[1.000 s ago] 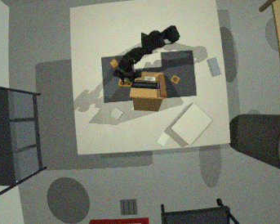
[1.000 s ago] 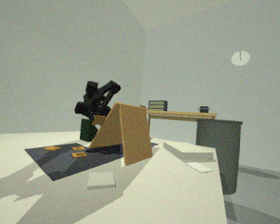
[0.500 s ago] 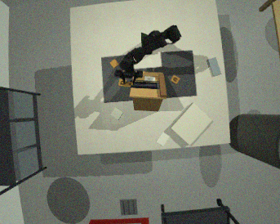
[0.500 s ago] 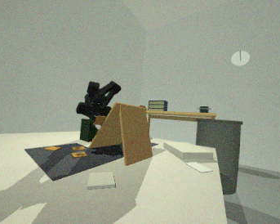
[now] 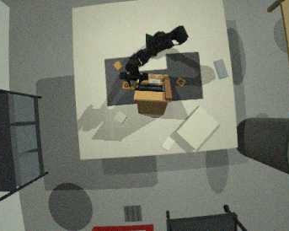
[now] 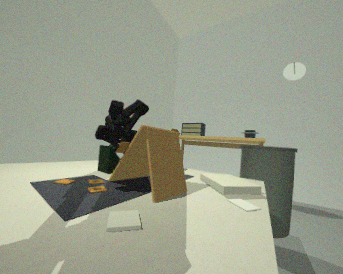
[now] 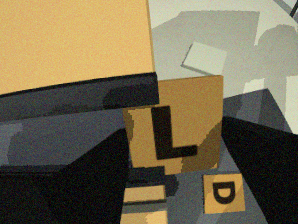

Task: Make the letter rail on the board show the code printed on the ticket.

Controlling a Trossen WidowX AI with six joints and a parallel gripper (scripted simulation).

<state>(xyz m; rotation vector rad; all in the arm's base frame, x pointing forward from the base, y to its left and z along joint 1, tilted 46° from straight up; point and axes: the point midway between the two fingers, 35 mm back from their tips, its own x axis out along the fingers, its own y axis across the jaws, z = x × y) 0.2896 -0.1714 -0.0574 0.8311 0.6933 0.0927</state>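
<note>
Now: the white ticket 15 cm to the left of my gripper tip, 8 cm below it and 4 cm behind it. Round my gripper tip: dark mat (18 cm below, 15 cm to the left, 12 cm behind); white card (19 cm ahead, 17 cm below, 15 cm to the right); white box (44 cm to the left, 36 cm ahead, 16 cm below).
</note>
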